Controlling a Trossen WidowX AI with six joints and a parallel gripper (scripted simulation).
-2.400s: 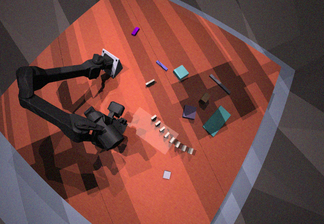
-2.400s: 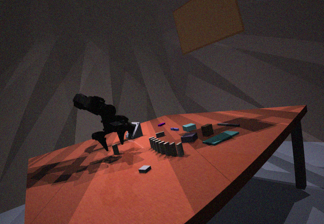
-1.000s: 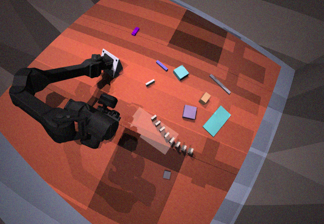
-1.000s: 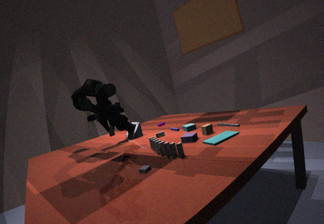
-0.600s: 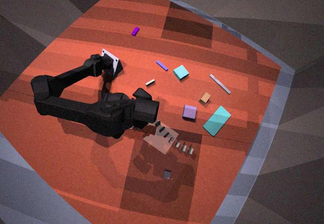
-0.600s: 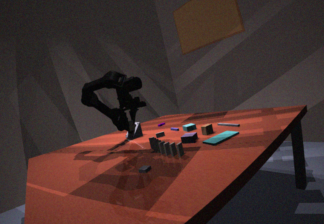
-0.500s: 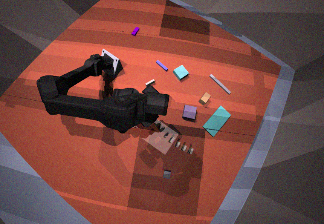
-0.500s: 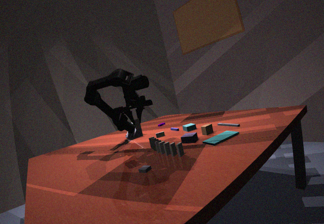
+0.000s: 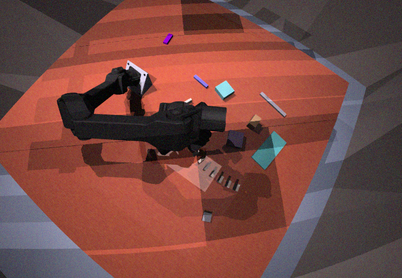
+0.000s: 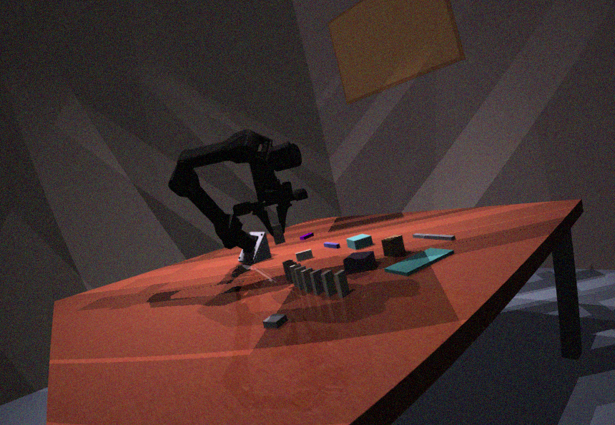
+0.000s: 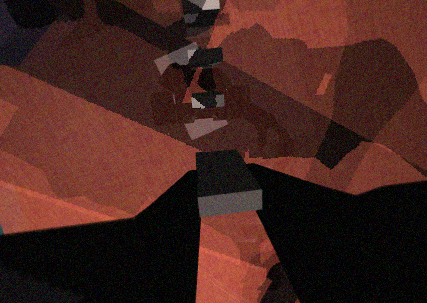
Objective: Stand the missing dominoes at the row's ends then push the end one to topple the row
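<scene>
The teal cube lies 270 mm to the left of my gripper tip, 100 mm below it and 10 mm behind it. Also, from my gripper tip: grey bar (360 mm to the left, 190 mm ahead, 110 mm below); teal slab (290 mm ahead, 180 mm to the left, 110 mm below); tan cube (230 mm to the left, 170 mm ahead, 90 mm below).
</scene>
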